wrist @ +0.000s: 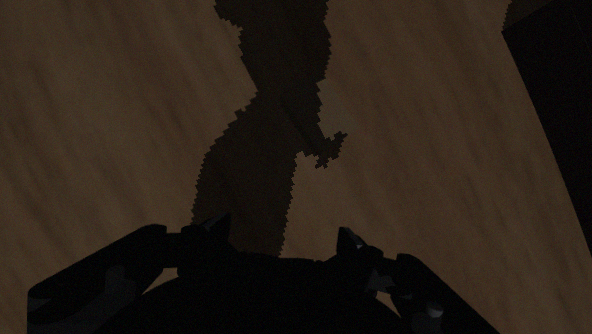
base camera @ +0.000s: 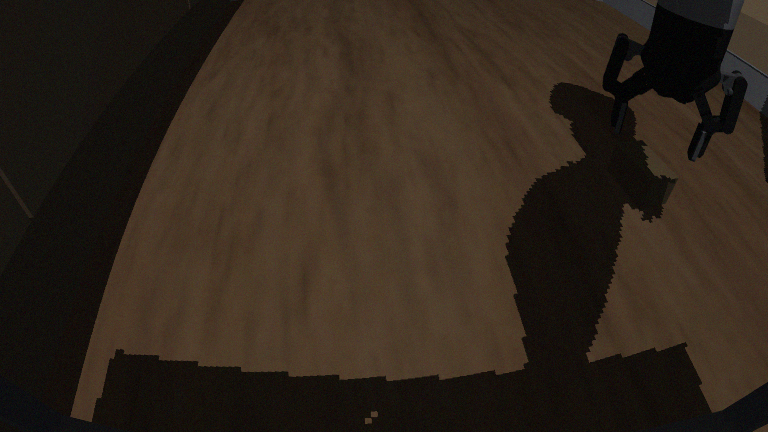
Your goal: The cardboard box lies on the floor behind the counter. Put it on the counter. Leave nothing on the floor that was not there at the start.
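Frame: origin at the arm's base, x ahead, y left, z up, level; metres.
Seen in the pictures: gripper, fingertip midpoint: (wrist: 284,232) (base camera: 654,143).
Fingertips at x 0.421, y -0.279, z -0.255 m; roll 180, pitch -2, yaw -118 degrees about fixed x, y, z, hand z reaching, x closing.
A point is followed by its place in that frame.
The small cardboard box (base camera: 660,167) @[y -0.380, x 0.501, z -0.346 m] (wrist: 336,109) @[y -0.384, x 0.512, z -0.346 m] lies on the wooden floor, mostly covered by the arm's shadow. A lit corner of its top and a strip of its side show in the base camera view. In the wrist view its lit part is faint, ahead of the fingers and right of the middle. My gripper (base camera: 655,143) @[y -0.279, x 0.421, z -0.255 m] (wrist: 284,232) @[y -0.279, x 0.421, z -0.255 m] is open and empty, its fingers pointing down. It hangs above the floor near the box, apart from it. I cannot tell its exact height. The counter's top cannot be made out in these views.
A dark upright panel (base camera: 48,69) @[y 0.338, x 0.416, z -0.152 m] runs along the left of the base camera view. A pale skirting strip (base camera: 749,80) @[y -0.971, x 0.917, z -0.344 m] is at the upper right. A large dark block (wrist: 560,90) @[y -0.729, x 0.427, z -0.358 m] stands at the right in the wrist view. The robot's shadow (base camera: 563,257) @[y -0.193, x 0.389, z -0.396 m] crosses the floor.
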